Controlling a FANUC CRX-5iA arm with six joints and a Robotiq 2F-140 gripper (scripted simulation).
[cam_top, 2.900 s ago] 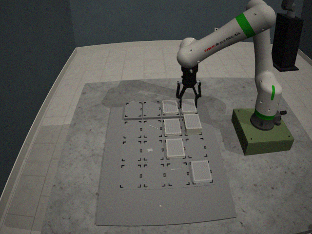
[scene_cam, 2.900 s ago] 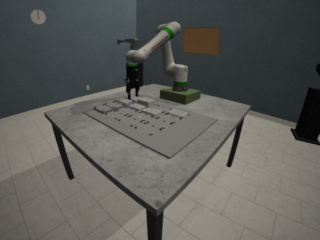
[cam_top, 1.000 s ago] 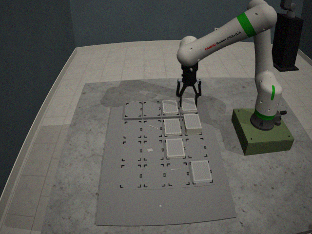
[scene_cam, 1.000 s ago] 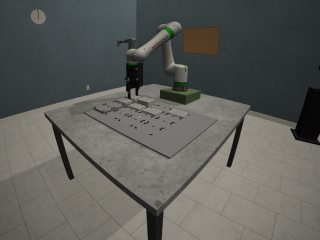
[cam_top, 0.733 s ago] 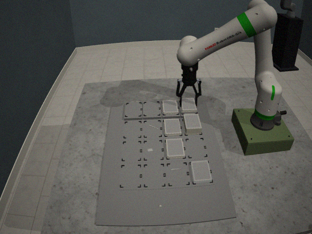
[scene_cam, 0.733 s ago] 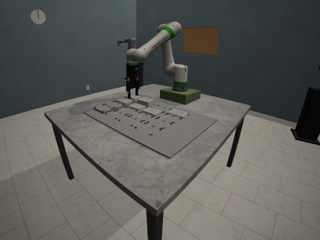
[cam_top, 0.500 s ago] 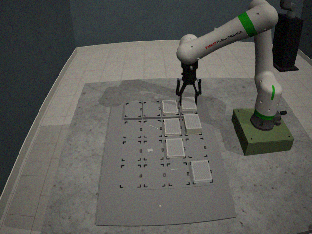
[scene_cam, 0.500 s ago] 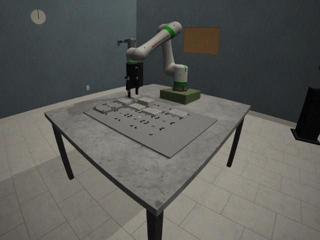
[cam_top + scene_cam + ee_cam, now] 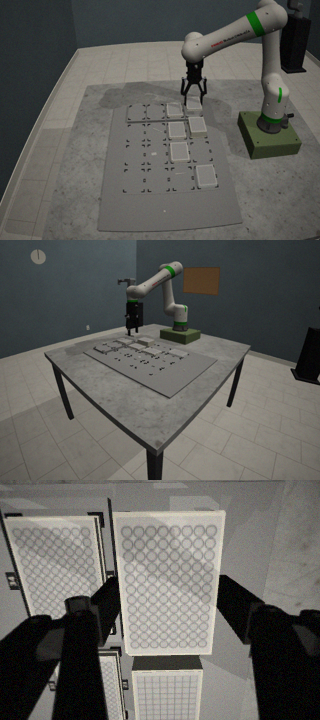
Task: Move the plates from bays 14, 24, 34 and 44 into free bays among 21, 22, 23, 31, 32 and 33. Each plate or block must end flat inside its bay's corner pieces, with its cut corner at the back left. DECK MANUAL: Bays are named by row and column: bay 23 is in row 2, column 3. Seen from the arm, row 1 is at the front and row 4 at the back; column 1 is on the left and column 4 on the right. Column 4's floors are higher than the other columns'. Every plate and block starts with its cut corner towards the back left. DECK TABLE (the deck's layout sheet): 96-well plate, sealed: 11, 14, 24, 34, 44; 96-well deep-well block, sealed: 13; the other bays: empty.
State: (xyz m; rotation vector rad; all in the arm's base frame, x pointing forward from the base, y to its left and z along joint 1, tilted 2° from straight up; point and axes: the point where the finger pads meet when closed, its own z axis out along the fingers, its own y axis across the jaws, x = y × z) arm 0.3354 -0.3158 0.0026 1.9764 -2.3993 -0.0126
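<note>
Right now my hand is 3 cm short of the sealed deep-well block, 16 cm to the right of it and 6 cm above it. Also, from my hand: white pointed piece 20 cm ahead, 43 cm to the left, 8 cm below.
</note>
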